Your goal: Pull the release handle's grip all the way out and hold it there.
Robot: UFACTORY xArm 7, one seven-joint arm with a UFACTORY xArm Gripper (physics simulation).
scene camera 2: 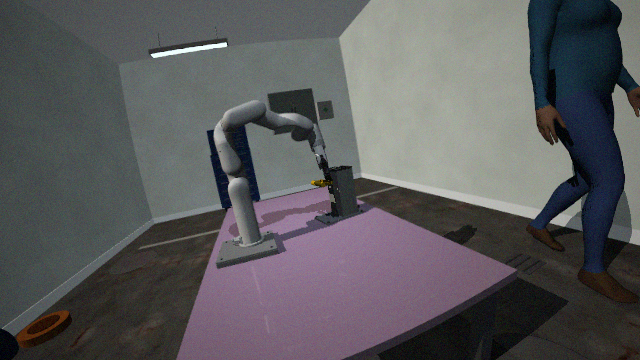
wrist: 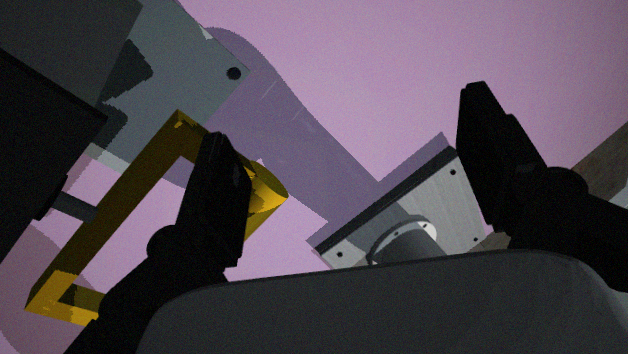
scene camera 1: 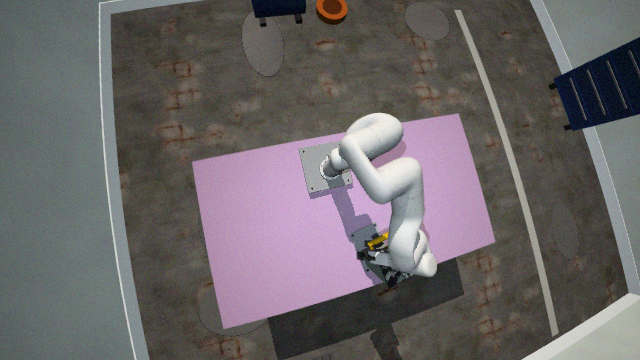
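The yellow release handle (scene camera 1: 377, 241) (scene camera 2: 320, 183) (wrist: 122, 200) stands out from the upright dark grey housing (scene camera 2: 345, 192) (wrist: 55, 30) on the arm's side. In the wrist view a short dark rod joins its frame to the housing, and the round grip (wrist: 270, 194) lies on the far side of the frame. My gripper (scene camera 1: 371, 251) (scene camera 2: 326, 172) (wrist: 343, 137) is open and empty, tilted down above the handle. In the wrist view its left finger covers the middle of the grip, and its right finger is well to the right. Whether the left finger touches the handle cannot be told.
The housing's base plate (scene camera 1: 362, 234) (scene camera 2: 327, 219) sits near the edge of the pink table (scene camera 1: 260, 235) (scene camera 2: 350, 280). The arm's grey mounting plate (scene camera 1: 310, 175) (scene camera 2: 232, 255) (wrist: 457, 200) is opposite. A person (scene camera 2: 585, 125) stands beyond the table at the right.
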